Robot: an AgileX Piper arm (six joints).
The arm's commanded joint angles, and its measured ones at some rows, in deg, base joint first. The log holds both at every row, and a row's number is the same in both.
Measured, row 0:
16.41, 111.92, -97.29, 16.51, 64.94, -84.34
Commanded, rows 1 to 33:
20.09, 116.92, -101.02, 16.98, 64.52, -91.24
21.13, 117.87, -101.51, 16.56, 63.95, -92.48
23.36, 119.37, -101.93, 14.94, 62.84, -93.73
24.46, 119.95, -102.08, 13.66, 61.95, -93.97
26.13, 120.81, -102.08, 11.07, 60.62, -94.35
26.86, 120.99, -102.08, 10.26, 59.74, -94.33
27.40, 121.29, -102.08, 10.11, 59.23, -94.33
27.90, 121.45, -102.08, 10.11, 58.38, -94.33
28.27, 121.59, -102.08, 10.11, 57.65, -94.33
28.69, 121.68, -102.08, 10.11, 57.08, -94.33
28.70, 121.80, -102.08, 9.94, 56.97, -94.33
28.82, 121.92, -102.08, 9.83, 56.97, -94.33
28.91, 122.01, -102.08, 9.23, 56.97, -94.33
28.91, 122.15, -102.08, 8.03, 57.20, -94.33
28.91, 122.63, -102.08, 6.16, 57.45, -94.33
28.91, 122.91, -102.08, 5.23, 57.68, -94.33
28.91, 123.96, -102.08, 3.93, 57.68, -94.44
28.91, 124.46, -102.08, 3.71, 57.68, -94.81
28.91, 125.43, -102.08, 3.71, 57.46, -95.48
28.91, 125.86, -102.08, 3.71, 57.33, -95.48
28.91, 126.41, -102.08, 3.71, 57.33, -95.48
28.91, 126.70, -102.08, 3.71, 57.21, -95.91
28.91, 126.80, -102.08, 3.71, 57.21, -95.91
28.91, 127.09, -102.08, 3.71, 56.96, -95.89
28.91, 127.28, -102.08, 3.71, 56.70, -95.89
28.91, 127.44, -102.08, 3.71, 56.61, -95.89
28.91, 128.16, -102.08, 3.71, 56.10, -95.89
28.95, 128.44, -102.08, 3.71, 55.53, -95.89
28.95, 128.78, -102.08, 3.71, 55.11, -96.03
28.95, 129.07, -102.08, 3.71, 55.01, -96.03
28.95, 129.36, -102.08, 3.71, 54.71, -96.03
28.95, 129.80, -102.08, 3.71, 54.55, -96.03
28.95, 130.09, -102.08, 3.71, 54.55, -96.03
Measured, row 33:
28.84, 129.30, -101.49, 3.92, 55.17, -95.54
